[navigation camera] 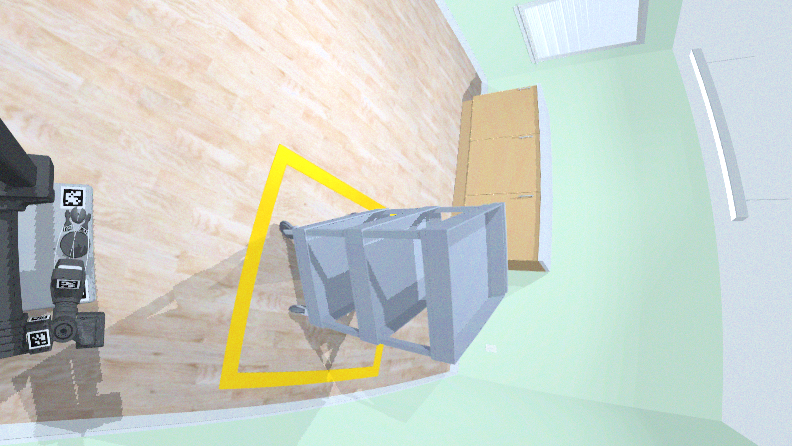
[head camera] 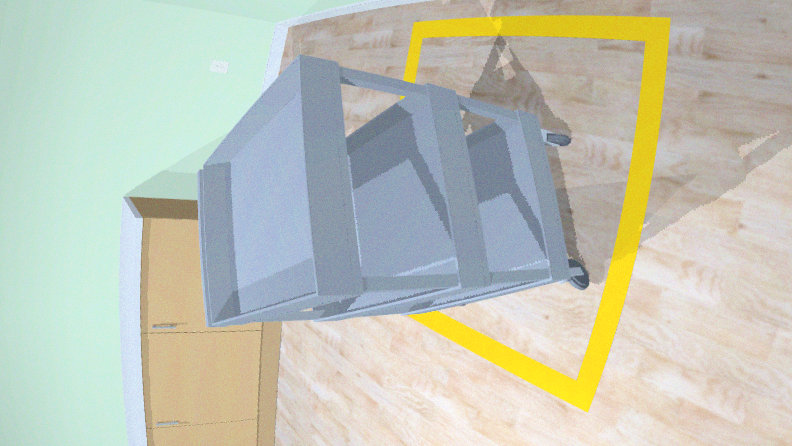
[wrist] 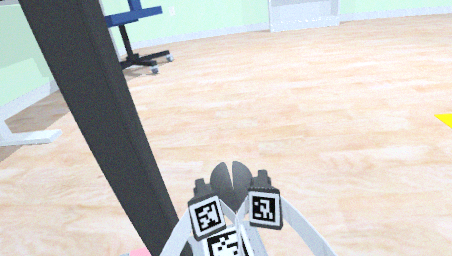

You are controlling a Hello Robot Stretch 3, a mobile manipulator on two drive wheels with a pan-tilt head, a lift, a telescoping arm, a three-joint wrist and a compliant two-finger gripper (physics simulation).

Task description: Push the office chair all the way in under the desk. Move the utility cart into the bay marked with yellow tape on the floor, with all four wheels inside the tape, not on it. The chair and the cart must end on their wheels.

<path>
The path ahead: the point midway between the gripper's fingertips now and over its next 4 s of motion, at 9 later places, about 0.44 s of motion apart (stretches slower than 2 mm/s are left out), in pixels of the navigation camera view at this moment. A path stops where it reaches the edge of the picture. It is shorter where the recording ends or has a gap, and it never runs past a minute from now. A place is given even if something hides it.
My gripper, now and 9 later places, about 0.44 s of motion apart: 79,208; 83,209; 92,212; 102,218; 109,226; 113,236; 115,246; 115,251; 115,255; 116,270
</path>
